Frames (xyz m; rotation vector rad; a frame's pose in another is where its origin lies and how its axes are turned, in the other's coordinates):
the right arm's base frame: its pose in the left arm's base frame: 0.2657 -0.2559 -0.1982 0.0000 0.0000 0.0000
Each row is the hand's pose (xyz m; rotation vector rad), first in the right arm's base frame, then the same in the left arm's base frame.
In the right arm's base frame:
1: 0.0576 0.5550 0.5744 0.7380 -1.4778 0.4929
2: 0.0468 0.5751 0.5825 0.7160 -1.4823 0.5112
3: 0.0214 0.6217 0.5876 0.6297 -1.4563 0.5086
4: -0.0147 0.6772 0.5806 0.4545 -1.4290 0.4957
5: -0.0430 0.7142 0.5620 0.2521 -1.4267 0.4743
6: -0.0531 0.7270 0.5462 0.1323 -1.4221 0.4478
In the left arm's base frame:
1: 0.3233 0.2991 0.3762 0.7380 -1.4778 0.4929
2: 0.3125 0.3192 0.3843 0.7160 -1.4823 0.5112
3: 0.2871 0.3658 0.3894 0.6297 -1.4563 0.5086
4: 0.2510 0.4213 0.3824 0.4545 -1.4290 0.4957
5: 0.2227 0.4583 0.3638 0.2521 -1.4267 0.4743
6: 0.2126 0.4711 0.3480 0.1323 -1.4221 0.4478

